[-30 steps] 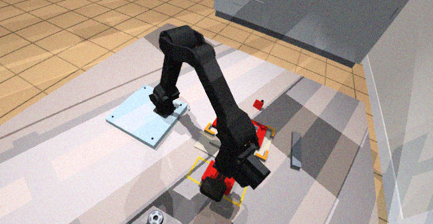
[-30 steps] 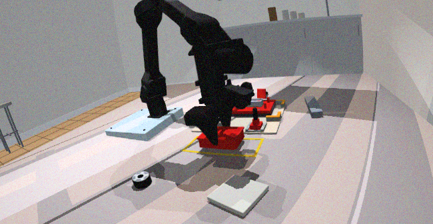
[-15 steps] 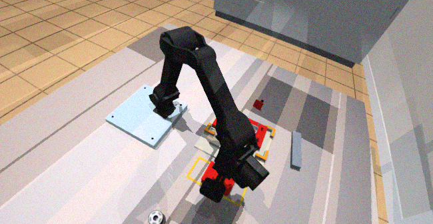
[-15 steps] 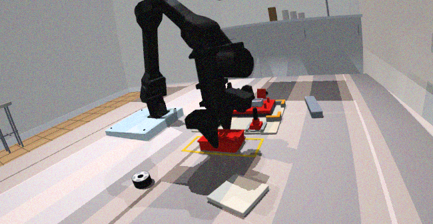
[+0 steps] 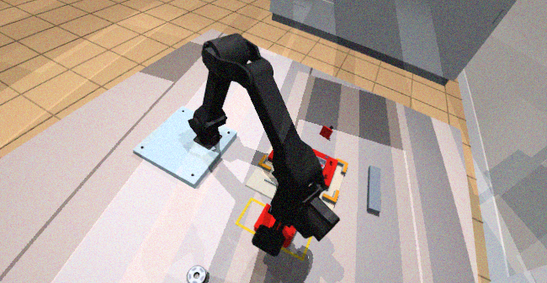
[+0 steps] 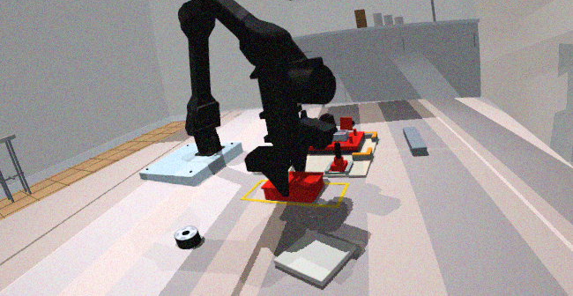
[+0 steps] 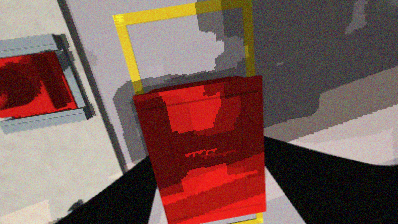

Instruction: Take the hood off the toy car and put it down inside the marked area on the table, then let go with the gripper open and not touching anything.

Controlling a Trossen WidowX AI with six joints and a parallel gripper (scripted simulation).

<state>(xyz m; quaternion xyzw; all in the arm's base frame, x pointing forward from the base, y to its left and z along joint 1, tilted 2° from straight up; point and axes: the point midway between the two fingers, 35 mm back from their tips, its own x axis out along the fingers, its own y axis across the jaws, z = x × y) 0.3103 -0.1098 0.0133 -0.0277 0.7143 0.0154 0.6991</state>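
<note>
Now: the red hood right at my gripper tip. Round my gripper tip: white slab: 110 mm ahead, 160 mm to the right, 10 mm below; then wheel: 90 mm behind, 190 mm to the right.
</note>
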